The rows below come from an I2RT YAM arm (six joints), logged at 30 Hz.
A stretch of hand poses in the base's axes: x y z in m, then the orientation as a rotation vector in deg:
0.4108, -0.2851, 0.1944, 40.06, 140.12, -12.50
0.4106, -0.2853, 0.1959, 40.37, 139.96, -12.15
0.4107, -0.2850, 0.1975, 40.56, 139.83, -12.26
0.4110, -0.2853, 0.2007, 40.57, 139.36, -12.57
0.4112, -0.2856, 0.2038, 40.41, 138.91, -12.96
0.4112, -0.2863, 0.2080, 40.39, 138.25, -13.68
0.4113, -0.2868, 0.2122, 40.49, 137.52, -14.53
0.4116, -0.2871, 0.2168, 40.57, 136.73, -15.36
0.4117, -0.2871, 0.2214, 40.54, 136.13, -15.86
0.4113, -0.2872, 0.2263, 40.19, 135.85, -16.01
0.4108, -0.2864, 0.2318, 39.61, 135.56, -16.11
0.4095, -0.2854, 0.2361, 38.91, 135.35, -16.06
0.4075, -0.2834, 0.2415, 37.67, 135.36, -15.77
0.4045, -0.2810, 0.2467, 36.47, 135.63, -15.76
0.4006, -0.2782, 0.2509, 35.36, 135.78, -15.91
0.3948, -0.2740, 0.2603, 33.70, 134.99, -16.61
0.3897, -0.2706, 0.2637, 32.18, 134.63, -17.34
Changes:
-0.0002, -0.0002, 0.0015, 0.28, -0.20, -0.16
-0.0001, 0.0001, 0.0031, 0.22, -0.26, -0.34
0.0002, -0.0002, 0.0063, -0.11, -0.62, -0.48
0.0004, -0.0005, 0.0094, -0.53, -0.96, -0.51
0.0004, -0.0012, 0.0136, -1.20, -1.39, -0.75
0.0005, -0.0017, 0.0178, -1.94, -1.82, -1.11
0.0008, -0.0020, 0.0224, -2.69, -2.32, -1.47
0.0009, -0.0020, 0.0270, -3.20, -2.74, -1.65
0.0005, -0.0021, 0.0319, -3.48, -3.01, -1.47
0.0000, -0.0013, 0.0374, -3.79, -3.34, -1.12
-0.0013, -0.0003, 0.0417, -4.01, -3.65, -0.64
-0.0033, 0.0017, 0.0471, -4.16, -3.89, 0.32
-0.0063, 0.0041, 0.0523, -4.42, -3.80, 1.22
-0.0102, 0.0069, 0.0565, -4.79, -3.76, 2.01
-0.0160, 0.0111, 0.0659, -5.95, -4.49, 2.94
-0.0211, 0.0145, 0.0693, -6.97, -4.79, 3.83

